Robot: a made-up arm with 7 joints.
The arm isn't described. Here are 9 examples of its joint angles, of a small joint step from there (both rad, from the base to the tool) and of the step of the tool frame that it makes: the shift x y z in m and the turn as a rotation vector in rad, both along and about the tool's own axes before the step.
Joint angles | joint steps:
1: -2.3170 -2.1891 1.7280 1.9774 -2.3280 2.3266 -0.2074 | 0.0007 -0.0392 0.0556 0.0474 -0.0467 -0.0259 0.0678
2: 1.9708 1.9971 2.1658 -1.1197 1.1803 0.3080 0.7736 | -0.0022 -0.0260 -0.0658 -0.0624 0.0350 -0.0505 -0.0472
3: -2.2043 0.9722 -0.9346 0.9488 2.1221 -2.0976 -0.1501 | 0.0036 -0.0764 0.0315 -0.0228 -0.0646 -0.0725 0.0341
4: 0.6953 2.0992 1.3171 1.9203 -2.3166 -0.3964 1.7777 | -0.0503 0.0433 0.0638 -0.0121 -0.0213 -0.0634 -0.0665
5: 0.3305 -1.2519 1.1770 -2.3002 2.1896 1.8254 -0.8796 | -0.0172 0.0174 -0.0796 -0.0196 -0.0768 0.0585 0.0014
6: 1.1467 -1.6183 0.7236 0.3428 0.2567 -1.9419 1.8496 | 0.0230 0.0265 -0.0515 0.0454 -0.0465 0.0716 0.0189
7: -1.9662 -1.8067 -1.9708 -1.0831 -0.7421 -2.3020 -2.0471 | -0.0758 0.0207 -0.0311 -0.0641 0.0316 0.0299 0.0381
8: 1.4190 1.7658 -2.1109 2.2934 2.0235 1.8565 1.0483 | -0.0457 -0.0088 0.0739 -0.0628 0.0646 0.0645 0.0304
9: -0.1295 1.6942 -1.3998 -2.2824 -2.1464 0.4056 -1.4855 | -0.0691 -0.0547 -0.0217 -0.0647 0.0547 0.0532 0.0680
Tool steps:
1: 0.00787 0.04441 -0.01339 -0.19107 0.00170 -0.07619
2: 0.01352 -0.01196 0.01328 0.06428 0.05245 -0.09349
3: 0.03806 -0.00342 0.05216 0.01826 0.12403 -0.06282
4: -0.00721 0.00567 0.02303 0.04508 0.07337 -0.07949
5: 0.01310 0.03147 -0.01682 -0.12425 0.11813 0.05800
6: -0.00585 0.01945 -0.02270 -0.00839 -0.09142 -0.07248
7: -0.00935 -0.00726 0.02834 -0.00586 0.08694 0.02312
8: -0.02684 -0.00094 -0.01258 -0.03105 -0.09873 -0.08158
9: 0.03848 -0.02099 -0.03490 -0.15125 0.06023 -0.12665
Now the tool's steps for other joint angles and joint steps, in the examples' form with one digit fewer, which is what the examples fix.
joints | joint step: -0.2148 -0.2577 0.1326 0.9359 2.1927 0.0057 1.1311 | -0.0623 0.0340 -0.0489 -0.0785 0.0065 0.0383 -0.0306
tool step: -0.0161 -0.0115 0.0049 0.0906 -0.1019 0.0677
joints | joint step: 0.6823 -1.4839 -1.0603 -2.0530 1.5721 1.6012 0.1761 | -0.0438 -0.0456 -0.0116 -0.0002 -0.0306 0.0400 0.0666
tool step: -0.0204 -0.0012 -0.0006 -0.1155 -0.0635 0.0160
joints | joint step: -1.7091 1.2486 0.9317 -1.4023 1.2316 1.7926 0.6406 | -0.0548 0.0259 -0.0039 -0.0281 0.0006 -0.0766 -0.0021
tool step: 0.0046 0.0078 0.0043 0.0241 0.0780 -0.1090
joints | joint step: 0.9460 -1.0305 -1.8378 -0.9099 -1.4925 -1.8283 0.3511 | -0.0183 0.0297 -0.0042 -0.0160 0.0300 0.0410 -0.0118
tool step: -0.0090 0.0000 -0.0087 -0.0296 -0.0086 0.0446
